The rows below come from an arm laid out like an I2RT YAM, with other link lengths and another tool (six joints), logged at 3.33 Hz.
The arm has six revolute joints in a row. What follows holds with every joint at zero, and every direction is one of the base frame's. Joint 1 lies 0.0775 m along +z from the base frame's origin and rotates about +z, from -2.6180 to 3.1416 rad. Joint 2 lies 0.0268 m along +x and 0.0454 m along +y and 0.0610 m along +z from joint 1 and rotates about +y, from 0.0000 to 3.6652 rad. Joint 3 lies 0.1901 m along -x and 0.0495 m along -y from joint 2 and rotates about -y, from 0.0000 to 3.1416 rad. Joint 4 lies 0.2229 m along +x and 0.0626 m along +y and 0.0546 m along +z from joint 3 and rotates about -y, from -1.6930 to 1.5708 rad. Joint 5 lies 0.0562 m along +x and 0.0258 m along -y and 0.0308 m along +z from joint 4 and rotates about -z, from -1.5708 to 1.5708 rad. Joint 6 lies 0.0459 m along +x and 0.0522 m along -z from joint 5 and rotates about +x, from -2.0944 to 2.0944 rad. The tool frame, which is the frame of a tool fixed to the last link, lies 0.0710 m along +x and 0.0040 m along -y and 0.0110 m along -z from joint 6; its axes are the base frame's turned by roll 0.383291, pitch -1.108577 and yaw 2.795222 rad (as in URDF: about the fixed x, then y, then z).
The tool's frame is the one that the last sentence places.
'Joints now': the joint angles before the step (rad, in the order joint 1, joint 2, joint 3, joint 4, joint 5, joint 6). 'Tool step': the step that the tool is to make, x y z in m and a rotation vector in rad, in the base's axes. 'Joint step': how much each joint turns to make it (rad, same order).
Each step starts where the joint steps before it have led.
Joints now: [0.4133, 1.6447, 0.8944, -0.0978, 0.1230, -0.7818]
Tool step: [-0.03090, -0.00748, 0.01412, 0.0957, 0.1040, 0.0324]
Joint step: [-0.0370, -0.1850, -0.0771, -0.1687, -0.1430, 0.0286]
